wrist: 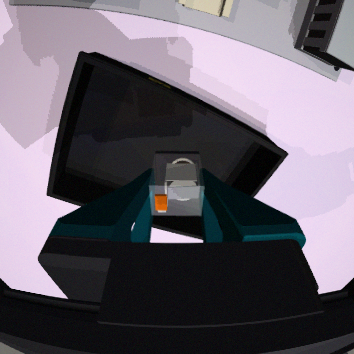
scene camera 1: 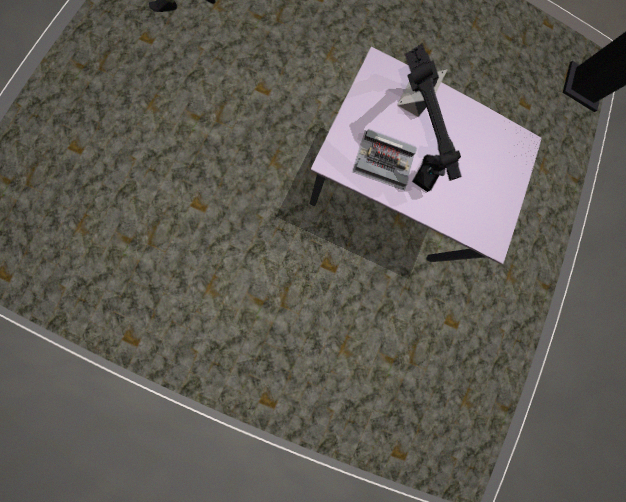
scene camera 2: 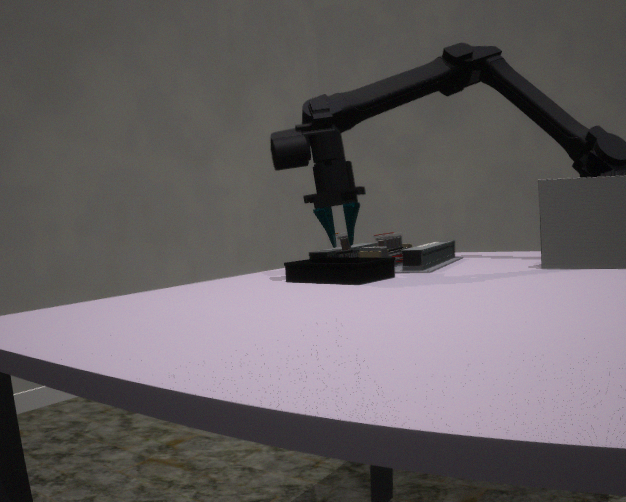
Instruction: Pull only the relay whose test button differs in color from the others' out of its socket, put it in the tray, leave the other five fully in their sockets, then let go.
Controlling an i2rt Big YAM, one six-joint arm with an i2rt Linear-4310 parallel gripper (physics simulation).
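Frame: origin at the arm's base, x down, y right, z back, level; centimetres.
Seen in the pictures: gripper, fingertip midpoint: (wrist: 176, 176) (scene camera 1: 429, 170) (scene camera 2: 343, 246); arm's base at its link origin: (scene camera 2: 612, 212).
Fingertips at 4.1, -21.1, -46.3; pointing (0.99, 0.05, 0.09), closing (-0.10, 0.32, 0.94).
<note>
Pixels of each thing's top centre, then the offset from my fingertips to it, as dx, dy, dz. "spot": a spot on its surface instead. Level surfaces: height alone.
- clear-cased relay at its top centre: (wrist: 180, 202) (scene camera 2: 342, 232) -2.5, +0.1, -0.1
- black tray at its top centre: (wrist: 165, 174) (scene camera 2: 339, 260) (scene camera 1: 429, 173) +2.3, -1.5, -0.1
- grey panel at a spot on its surface: (scene camera 1: 357, 166) spot: +1.7, +37.8, -15.8
- pink table at its surface level: dx +5.9
- tan end block at a spot on its surface: (wrist: 207, 6) spot: +5.5, +10.3, -0.7
My gripper (scene camera 2: 342, 245) (wrist: 176, 176) has teal fingers and is shut on a clear-cased relay (scene camera 2: 344, 242) (wrist: 177, 175) with an orange test button. The relay is upright or nearly so, low over the near part of the black tray (scene camera 2: 339, 272) (wrist: 65, 135). Its lower end is hidden behind the tray's rim in scene camera 2, so I cannot tell whether it touches the tray floor. The tray also shows in scene camera 1 (scene camera 1: 422, 183), partly under the wrist. The other relays (scene camera 1: 385, 155) (scene camera 2: 389, 241) stand in a row on the panel; their button colors are too small to tell.
The grey panel (scene camera 1: 357, 166) with two slotted ducts (scene camera 1: 389, 142) (scene camera 2: 431, 254) lies beside the tray on the pink table (scene camera 1: 470, 209) (scene camera 2: 209, 334). A tan end block (wrist: 207, 6) sits at the panel's edge nearest the tray. The arm's pale base stand (scene camera 2: 580, 224) is at the table's back.
</note>
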